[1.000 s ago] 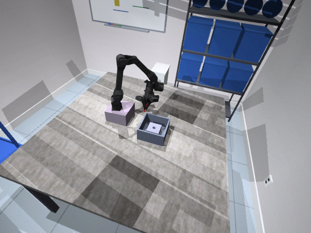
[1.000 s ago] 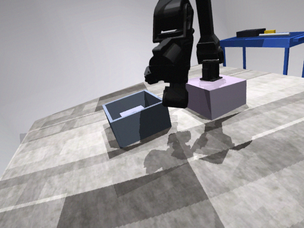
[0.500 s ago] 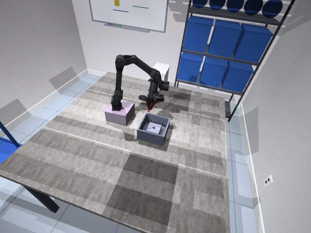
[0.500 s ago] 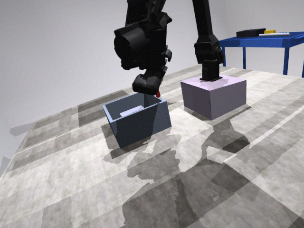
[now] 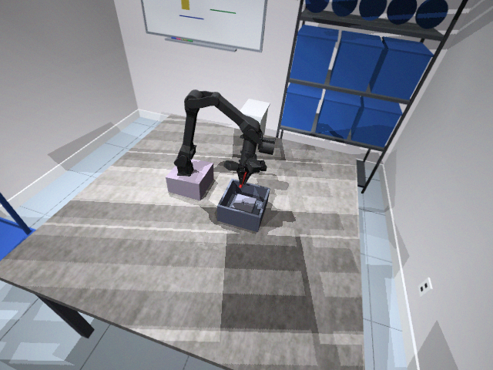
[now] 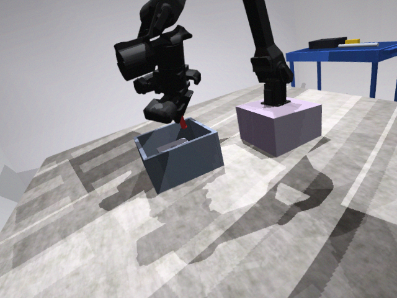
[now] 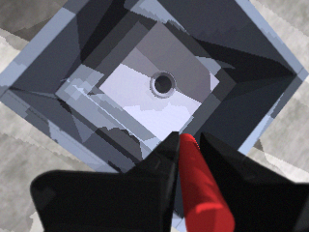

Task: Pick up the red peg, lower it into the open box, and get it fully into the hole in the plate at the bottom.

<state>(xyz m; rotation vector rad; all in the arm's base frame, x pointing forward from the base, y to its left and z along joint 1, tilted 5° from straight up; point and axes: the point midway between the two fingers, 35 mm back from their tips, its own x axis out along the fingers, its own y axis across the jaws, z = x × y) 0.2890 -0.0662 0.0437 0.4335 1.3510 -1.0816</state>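
Right now the red peg is 2 cm above my gripper tip and 1 cm to the left of it. The rest, counted from my gripper tip: pale plate (9 cm below, 4 cm to the right, 2 cm ahead); then box (11 cm below, 4 cm to the right, 2 cm ahead).
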